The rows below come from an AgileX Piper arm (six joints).
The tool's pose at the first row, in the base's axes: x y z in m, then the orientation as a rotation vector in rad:
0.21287 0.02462 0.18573 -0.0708 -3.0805 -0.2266
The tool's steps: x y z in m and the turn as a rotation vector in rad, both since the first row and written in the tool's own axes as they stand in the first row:
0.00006 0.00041 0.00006 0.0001 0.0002 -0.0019
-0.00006 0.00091 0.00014 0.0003 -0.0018 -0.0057
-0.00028 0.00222 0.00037 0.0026 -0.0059 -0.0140
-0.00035 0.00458 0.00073 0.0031 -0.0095 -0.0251
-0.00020 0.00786 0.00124 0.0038 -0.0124 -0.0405
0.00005 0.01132 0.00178 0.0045 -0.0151 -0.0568
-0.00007 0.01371 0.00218 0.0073 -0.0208 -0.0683
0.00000 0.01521 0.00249 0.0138 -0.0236 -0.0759
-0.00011 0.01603 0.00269 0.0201 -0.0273 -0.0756
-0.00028 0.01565 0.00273 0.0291 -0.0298 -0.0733
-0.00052 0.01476 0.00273 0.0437 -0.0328 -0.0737
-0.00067 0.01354 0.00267 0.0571 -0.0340 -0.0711
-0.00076 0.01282 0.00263 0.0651 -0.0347 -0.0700
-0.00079 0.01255 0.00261 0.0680 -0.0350 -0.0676
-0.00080 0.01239 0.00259 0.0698 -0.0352 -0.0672
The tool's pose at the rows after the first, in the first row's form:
0.21283 0.02504 0.18573 -0.0678 -3.0805 -0.2265
0.21297 0.02554 0.18572 -0.0623 -3.0829 -0.2265
0.21324 0.02686 0.18567 -0.0499 -3.0880 -0.2234
0.21341 0.02924 0.18565 -0.0332 -3.0927 -0.2233
0.21340 0.03256 0.18563 -0.0097 -3.0969 -0.2229
0.21329 0.03607 0.18562 0.0153 -3.1007 -0.2226
0.21351 0.03849 0.18556 0.0326 -3.1074 -0.2190
0.21350 0.04002 0.18547 0.0444 -3.1111 -0.2093
0.21364 0.04085 0.18539 0.0438 -3.1153 -0.1995
0.21379 0.04048 0.18529 0.0404 -3.1183 -0.1855
0.21399 0.03959 0.18514 0.0413 -3.1223 -0.1628
0.21408 0.03837 0.18502 0.0376 -3.1240 -0.1417
0.21414 0.03764 0.18495 0.0362 -3.1250 -0.1292
0.21415 0.03737 0.18493 0.0325 -3.1253 -0.1246
0.21416 0.03721 0.18492 0.0320 -3.1256 -0.1217

